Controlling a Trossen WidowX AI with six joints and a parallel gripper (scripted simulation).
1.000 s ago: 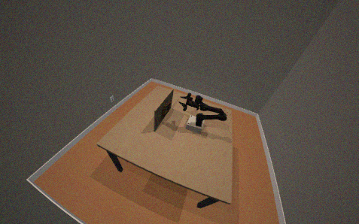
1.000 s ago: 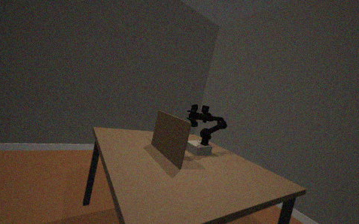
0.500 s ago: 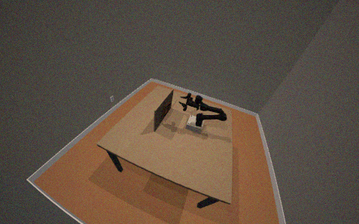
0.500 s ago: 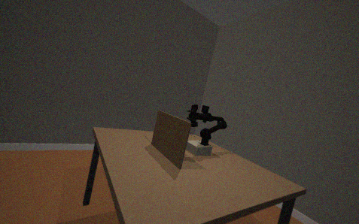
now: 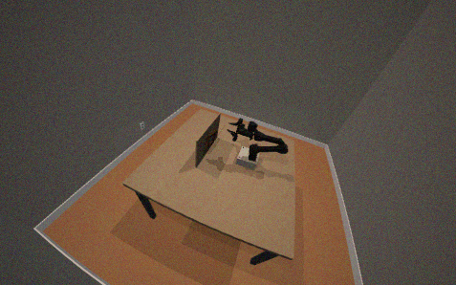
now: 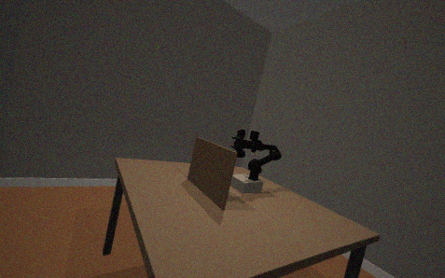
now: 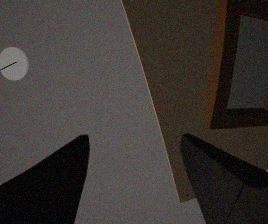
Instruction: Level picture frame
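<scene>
My gripper tip is now 170 mm above the picture frame, 130 mm short of it and 10 mm to the right of it. Also, from my gripper tip: wall panel: 180 mm below, 140 mm ahead, 10 mm to the left.
</scene>
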